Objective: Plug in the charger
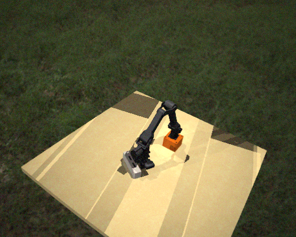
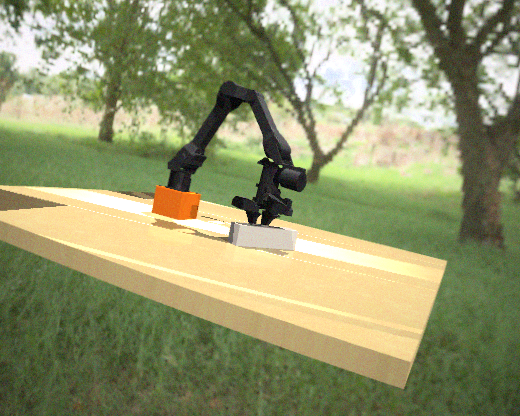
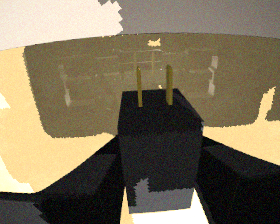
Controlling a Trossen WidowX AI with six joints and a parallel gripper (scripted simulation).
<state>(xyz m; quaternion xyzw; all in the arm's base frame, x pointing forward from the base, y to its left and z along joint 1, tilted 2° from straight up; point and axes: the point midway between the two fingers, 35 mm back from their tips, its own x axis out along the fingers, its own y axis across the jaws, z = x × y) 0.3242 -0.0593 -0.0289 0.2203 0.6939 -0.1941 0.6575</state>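
The charger is 10 mm ahead of my gripper tip, 10 mm to the right of it and 10 mm above it.
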